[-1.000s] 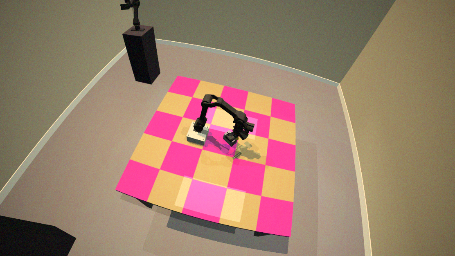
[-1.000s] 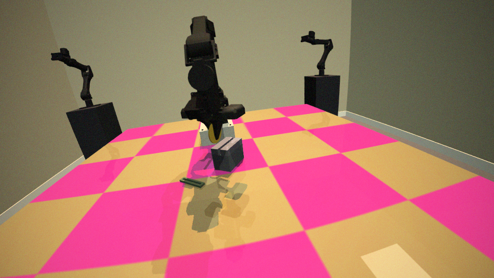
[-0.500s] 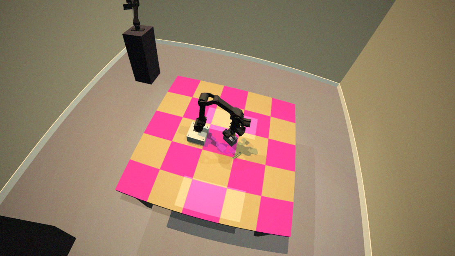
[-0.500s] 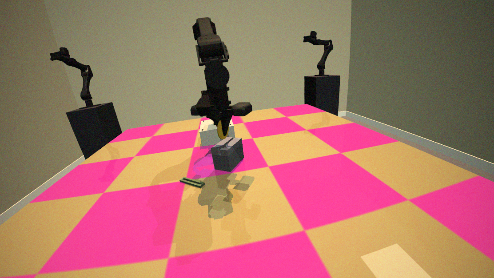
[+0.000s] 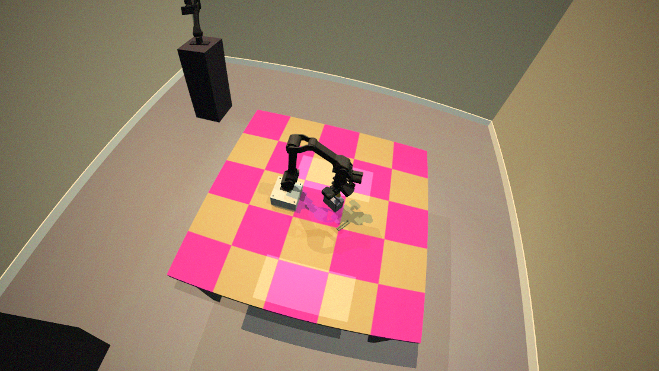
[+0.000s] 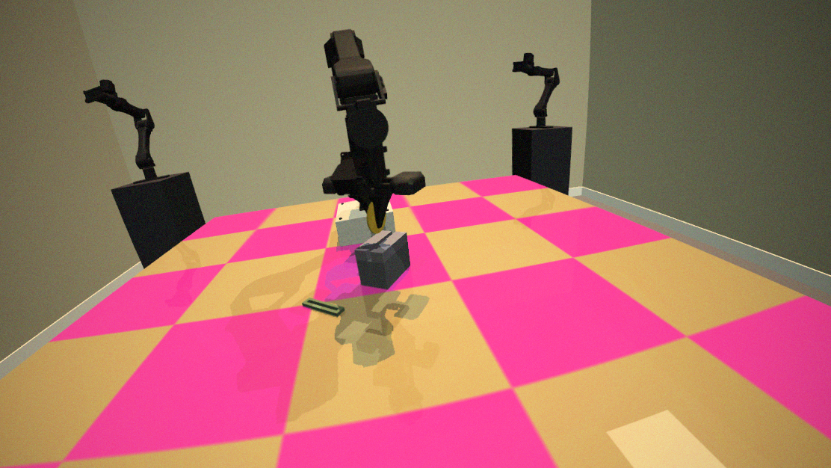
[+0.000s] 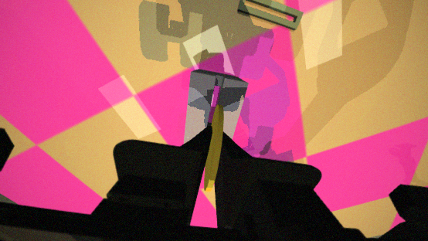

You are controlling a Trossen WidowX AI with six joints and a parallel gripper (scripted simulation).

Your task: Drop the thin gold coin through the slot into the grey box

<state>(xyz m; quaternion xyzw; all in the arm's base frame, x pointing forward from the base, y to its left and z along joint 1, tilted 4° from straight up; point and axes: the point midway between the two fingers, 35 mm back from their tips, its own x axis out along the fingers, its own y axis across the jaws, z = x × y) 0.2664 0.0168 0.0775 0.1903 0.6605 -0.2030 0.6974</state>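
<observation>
The gold coin lies 20 mm above my gripper tip.
</observation>
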